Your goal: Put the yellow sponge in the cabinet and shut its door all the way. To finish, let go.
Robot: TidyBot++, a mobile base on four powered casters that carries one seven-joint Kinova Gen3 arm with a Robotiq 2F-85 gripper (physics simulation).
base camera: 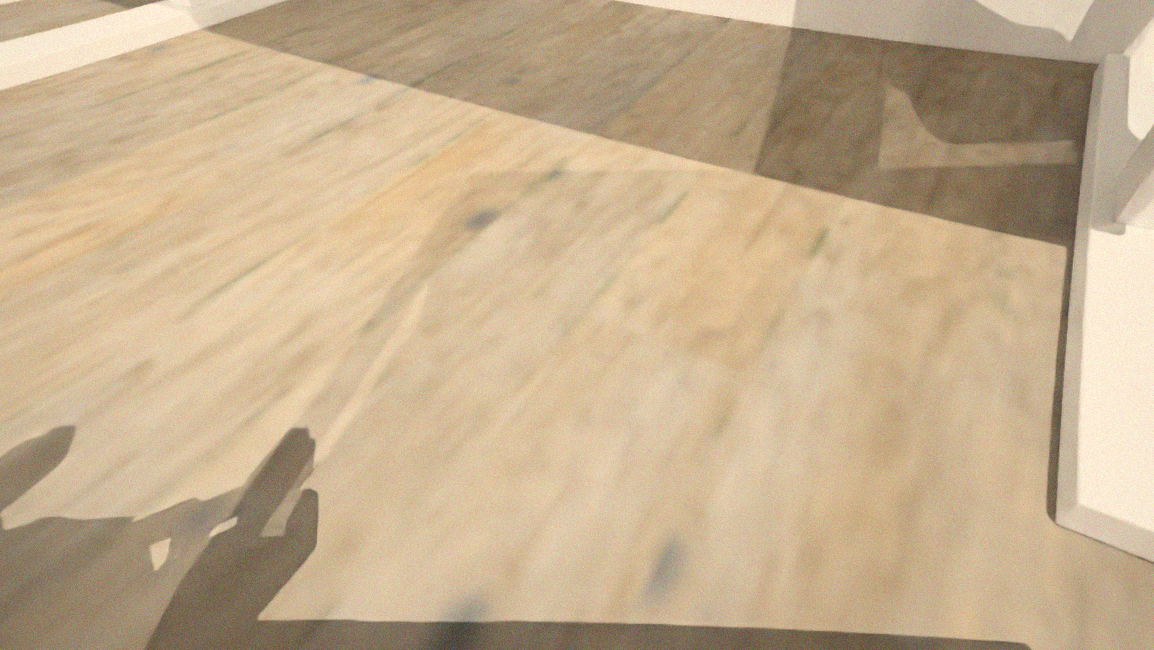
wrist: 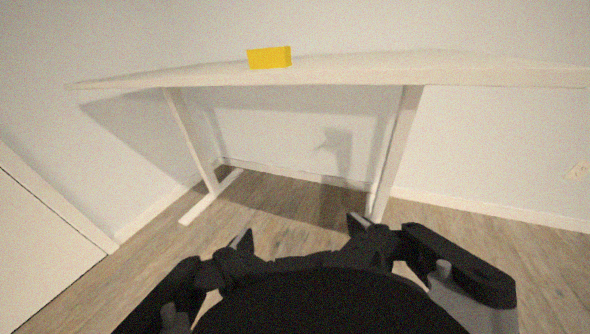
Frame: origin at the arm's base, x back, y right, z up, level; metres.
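Seen in the pictures: gripper, fingertip midpoint: [wrist: 300,231].
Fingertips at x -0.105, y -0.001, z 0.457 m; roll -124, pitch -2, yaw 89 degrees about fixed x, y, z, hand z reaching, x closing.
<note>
Pixels of each thing's top centre, then the offset from my fingertips to it. "*": a spot on its surface instead.
- yellow sponge, middle of its top: [wrist: 268,47] dx -0.454, dy -0.007, dz +0.141 m
- wall socket, surface spot: [wrist: 578,170] * dx -0.391, dy +1.481, dz -0.452 m
The yellow sponge [wrist: 268,58] lies on the pale table top [wrist: 350,76] near its front edge, in the upper middle of the wrist view. My gripper [wrist: 300,231] is open, with nothing between its fingers. In the wrist view its fingertips point at the floor and the space under the table, well below and apart from the sponge. The sponge does not show in the base camera view. I cannot make out the cabinet for certain in either view.
Two table legs [wrist: 192,140] [wrist: 400,145] stand on floor bars. A white door-like panel [wrist: 40,250] is at the wrist view's left edge, and a wall socket [wrist: 578,170] at its right. In the base camera view a white floor bar [base camera: 1118,387] lies at the right; my arm's shadow falls at lower left.
</note>
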